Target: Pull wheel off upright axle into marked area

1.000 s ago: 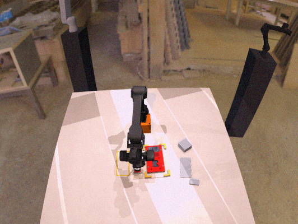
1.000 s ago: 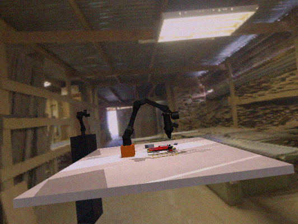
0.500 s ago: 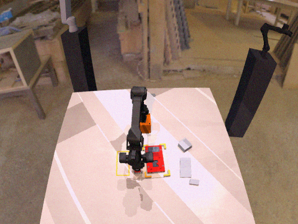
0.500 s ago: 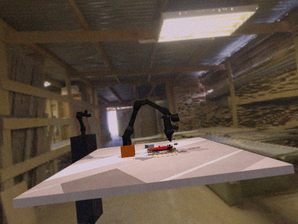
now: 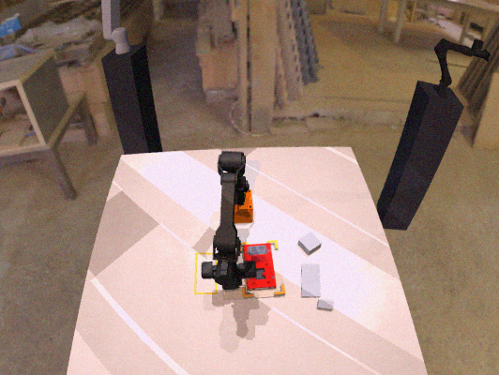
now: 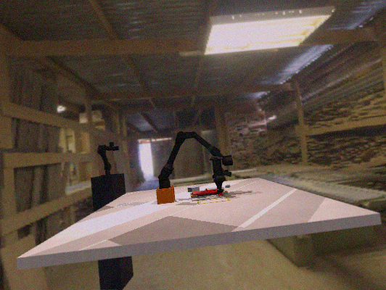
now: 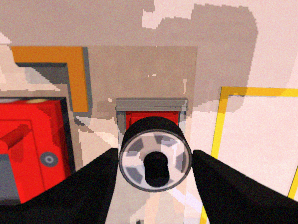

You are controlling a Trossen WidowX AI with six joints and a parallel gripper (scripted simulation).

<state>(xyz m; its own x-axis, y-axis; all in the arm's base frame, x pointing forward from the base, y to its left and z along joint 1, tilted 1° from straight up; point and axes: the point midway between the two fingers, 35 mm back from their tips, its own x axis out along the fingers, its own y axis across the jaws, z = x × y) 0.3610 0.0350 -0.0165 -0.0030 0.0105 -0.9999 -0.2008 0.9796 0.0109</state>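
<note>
The grey frame lies 80 mm to the left of my gripper tip, 80 mm behind it and 30 mm below it.
</note>
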